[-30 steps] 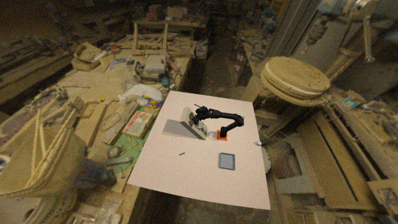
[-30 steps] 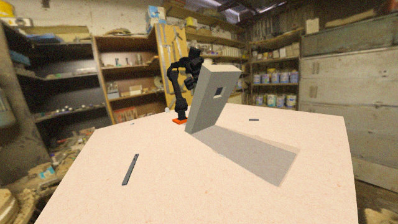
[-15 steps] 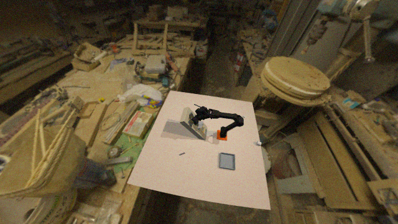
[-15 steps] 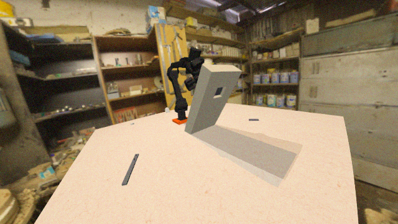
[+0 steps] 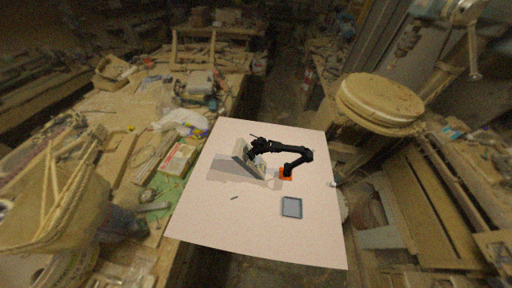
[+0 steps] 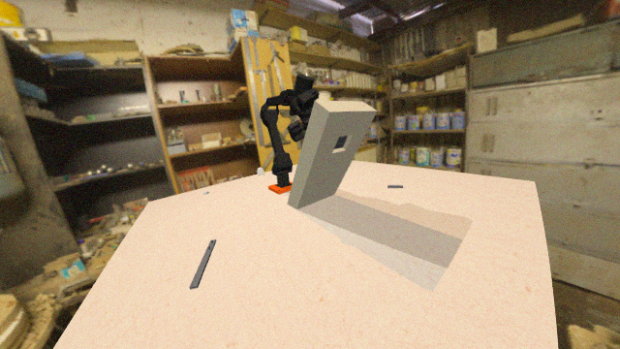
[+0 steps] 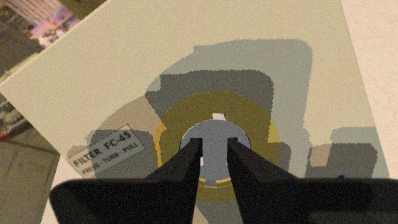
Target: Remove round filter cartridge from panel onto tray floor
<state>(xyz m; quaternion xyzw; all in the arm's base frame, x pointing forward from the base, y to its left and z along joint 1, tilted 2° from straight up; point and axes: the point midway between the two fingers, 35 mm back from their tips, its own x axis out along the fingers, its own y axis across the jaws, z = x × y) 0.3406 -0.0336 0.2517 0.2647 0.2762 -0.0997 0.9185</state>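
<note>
My gripper tip is now 1 cm short of the round filter cartridge and 1 cm above it. Also, from my gripper tip: service panel 8 cm below, 4 cm behind; grey tray 41 cm behind, 31 cm to the left, 23 cm below.
</note>
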